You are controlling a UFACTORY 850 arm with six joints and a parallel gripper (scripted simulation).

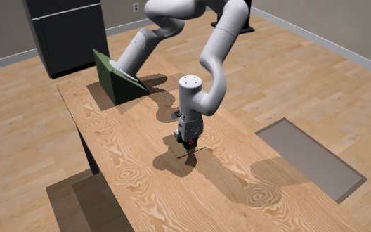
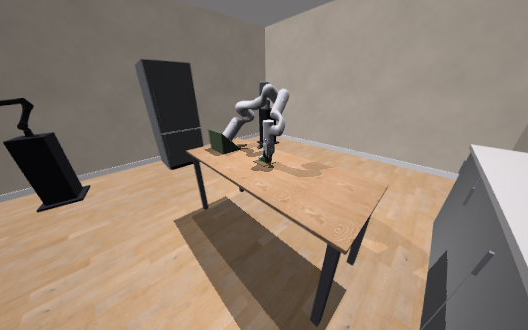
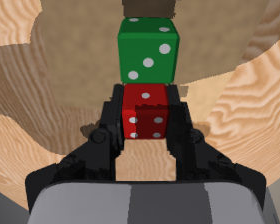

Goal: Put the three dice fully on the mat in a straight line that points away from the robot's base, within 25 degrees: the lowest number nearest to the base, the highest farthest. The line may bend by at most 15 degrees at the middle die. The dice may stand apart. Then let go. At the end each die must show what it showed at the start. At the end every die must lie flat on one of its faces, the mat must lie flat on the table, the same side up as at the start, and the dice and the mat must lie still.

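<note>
Now: hand 1 cm above the red die. The rest, counted from my hand: green die 4 cm behind, 1 cm to the right, 1 cm below; then tan mat 4 cm behind, 1 cm to the right, 3 cm below; then white die 9 cm behind, 2 cm to the right, 1 cm below.
</note>
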